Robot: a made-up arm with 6 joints. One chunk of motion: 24 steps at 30 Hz.
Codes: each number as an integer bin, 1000 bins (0 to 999) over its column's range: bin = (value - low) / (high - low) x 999, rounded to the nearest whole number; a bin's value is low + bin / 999 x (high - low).
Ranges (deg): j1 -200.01..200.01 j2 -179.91..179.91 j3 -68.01..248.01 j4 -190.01..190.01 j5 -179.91..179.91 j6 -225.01..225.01
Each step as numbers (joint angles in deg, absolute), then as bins.
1 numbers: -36.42 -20.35 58.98 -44.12 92.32 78.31
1 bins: 409 443 401 384 756 673
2 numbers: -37.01 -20.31 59.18 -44.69 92.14 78.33
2 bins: 407 443 402 382 755 673
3 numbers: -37.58 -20.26 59.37 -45.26 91.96 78.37
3 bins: 406 443 403 381 755 673
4 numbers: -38.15 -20.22 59.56 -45.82 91.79 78.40
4 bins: 404 443 403 379 754 674
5 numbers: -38.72 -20.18 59.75 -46.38 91.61 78.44
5 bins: 403 443 404 378 754 674
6 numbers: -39.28 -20.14 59.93 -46.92 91.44 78.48
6 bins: 401 444 404 376 753 674
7 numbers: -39.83 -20.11 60.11 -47.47 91.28 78.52
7 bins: 400 444 405 375 753 674
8 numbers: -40.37 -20.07 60.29 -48.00 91.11 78.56
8 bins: 399 444 406 373 752 674
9 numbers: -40.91 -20.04 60.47 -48.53 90.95 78.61
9 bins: 397 444 406 372 752 674
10 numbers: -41.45 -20.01 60.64 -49.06 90.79 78.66
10 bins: 396 444 407 371 752 674
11 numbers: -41.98 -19.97 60.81 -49.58 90.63 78.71
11 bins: 395 444 407 369 751 674
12 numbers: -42.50 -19.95 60.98 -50.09 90.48 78.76
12 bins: 393 444 408 368 751 674
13 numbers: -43.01 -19.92 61.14 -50.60 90.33 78.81
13 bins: 392 444 408 366 750 674
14 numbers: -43.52 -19.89 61.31 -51.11 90.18 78.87
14 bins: 391 444 409 365 750 675
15 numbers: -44.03 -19.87 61.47 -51.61 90.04 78.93
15 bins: 390 444 409 364 749 675
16 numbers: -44.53 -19.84 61.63 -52.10 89.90 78.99
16 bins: 388 444 410 363 749 675
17 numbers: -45.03 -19.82 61.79 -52.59 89.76 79.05
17 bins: 387 444 410 361 749 675
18 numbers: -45.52 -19.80 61.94 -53.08 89.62 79.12
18 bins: 386 445 411 360 748 675
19 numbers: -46.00 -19.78 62.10 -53.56 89.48 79.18
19 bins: 385 445 411 359 748 675
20 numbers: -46.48 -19.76 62.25 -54.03 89.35 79.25
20 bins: 383 445 412 357 748 675
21 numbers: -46.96 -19.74 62.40 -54.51 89.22 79.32
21 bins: 382 445 412 356 747 676
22 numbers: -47.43 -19.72 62.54 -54.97 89.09 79.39
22 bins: 381 445 413 355 747 676
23 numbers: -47.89 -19.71 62.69 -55.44 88.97 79.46
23 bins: 380 445 413 354 747 676
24 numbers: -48.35 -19.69 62.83 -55.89 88.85 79.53
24 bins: 379 445 414 353 746 676
